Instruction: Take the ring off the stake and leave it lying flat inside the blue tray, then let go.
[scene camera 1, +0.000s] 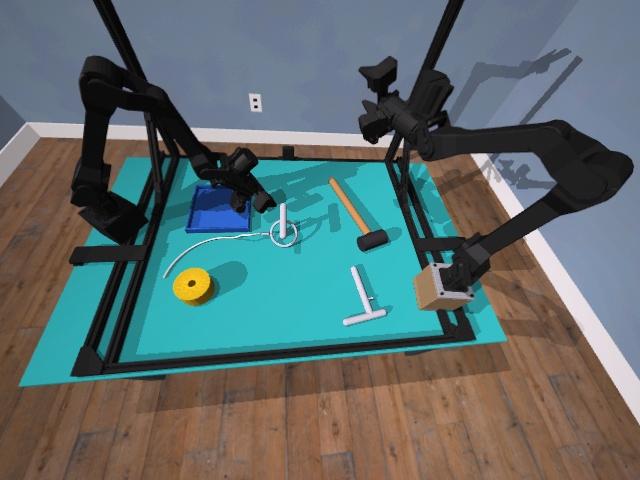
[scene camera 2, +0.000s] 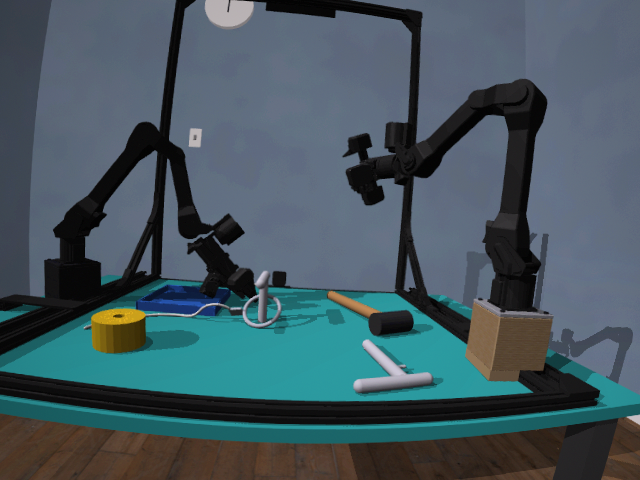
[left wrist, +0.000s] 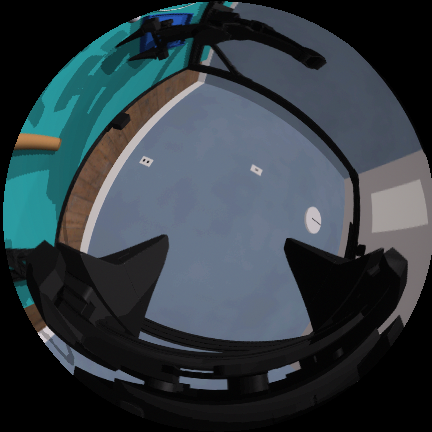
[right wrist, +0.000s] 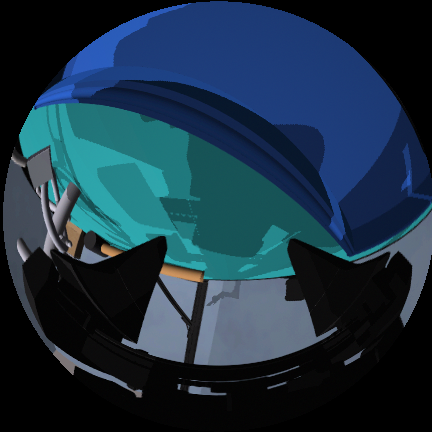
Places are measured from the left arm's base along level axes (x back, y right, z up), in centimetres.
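Where they show: left gripper, fingertip midpoint: (scene camera 1: 361, 85) (left wrist: 228, 243); right gripper, fingertip midpoint: (right wrist: 229, 244); left arm's base at its link origin: (scene camera 1: 452, 280) (scene camera 2: 511, 306) (right wrist: 68, 252); right arm's base at its link origin: (scene camera 1: 106, 208) (scene camera 2: 72, 261).
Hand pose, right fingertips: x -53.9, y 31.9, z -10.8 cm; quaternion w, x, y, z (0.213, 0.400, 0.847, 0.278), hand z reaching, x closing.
Each offset is from my right fingertips to the top centre of the thing. "pt": to the spot under its first point.
The thin white ring @(pt dx +7.0, dy -19.3, dz -0.2 cm) (scene camera 1: 283, 246) (scene camera 2: 262, 326) is around the upright white stake @(dx +6.7, dy -16.0, dz +10.3 cm) (scene camera 1: 283, 219) (scene camera 2: 263, 304) and looks tilted. The open blue tray @(dx -15.5, dy -6.2, dz +1.3 cm) (scene camera 1: 217, 230) (scene camera 2: 165, 306) (right wrist: 200, 117) lies to its left in scene camera 1. My right gripper (scene camera 1: 252, 206) (scene camera 2: 229, 291) (left wrist: 121, 53) (right wrist: 229, 244) is open and empty, pointing down low at the tray's right side, behind and left of the stake. My left gripper (scene camera 1: 369, 97) (scene camera 2: 356, 170) (left wrist: 228, 243) is open and empty, high at the back right. The tray's inside is partly hidden by the right gripper in scene camera 1.
A white cord @(pt dx -17.0, dy -19.3, dz -0.3 cm) (scene camera 1: 206, 239) runs from the ring past the tray's front. A yellow spool @(dx -15.2, dy -35.3, dz +4.1 cm) (scene camera 1: 193, 286) (scene camera 2: 118, 333) stands at front left. A hammer @(dx +29.6, dy -2.7, dz +4.1 cm) (scene camera 1: 372, 240) (scene camera 2: 390, 322) and a white T-shaped piece @(dx +29.9, dy -33.2, dz +1.0 cm) (scene camera 1: 364, 316) (scene camera 2: 392, 382) lie right of the stake. Black rails border the table.
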